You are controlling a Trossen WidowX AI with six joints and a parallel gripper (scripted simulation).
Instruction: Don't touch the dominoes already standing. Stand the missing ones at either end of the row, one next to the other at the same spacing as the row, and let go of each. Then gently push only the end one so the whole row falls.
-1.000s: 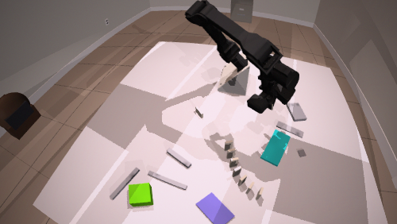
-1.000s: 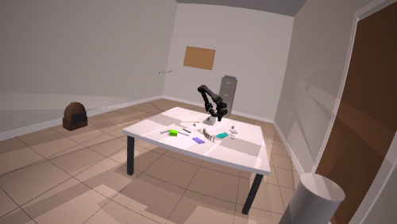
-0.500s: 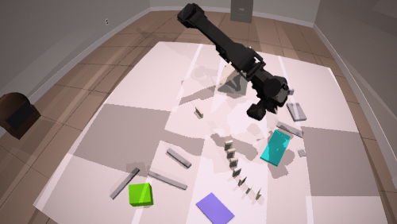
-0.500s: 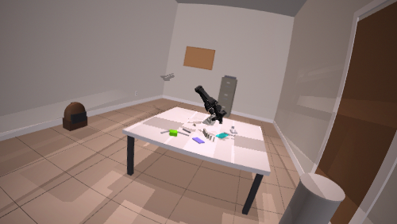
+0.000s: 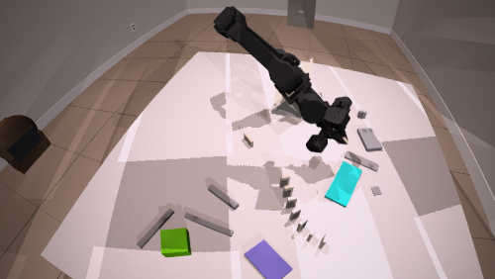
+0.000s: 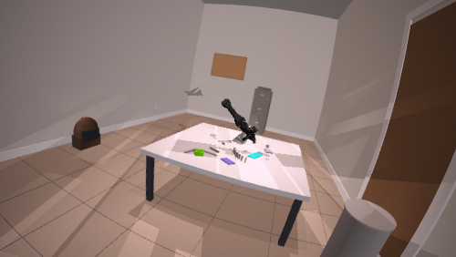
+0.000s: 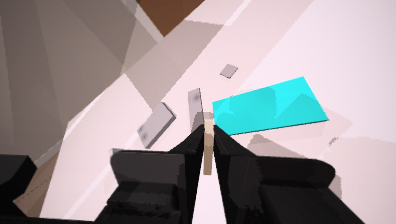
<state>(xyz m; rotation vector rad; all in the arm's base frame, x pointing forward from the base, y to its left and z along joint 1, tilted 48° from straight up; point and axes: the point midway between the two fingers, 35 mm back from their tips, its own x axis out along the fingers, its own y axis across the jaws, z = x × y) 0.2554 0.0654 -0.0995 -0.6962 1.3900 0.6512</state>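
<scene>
Now: gripper tip 10 cm above the cyan block, 7 cm short of it and 2 cm to the right of it. Also, from my gripper tip: purple block 34 cm ahead, 17 cm to the right, 10 cm below; small grey piece 13 cm to the left, 11 cm below, 9 cm ahead; green cube 41 cm to the right, 35 cm ahead, 9 cm below.
</scene>
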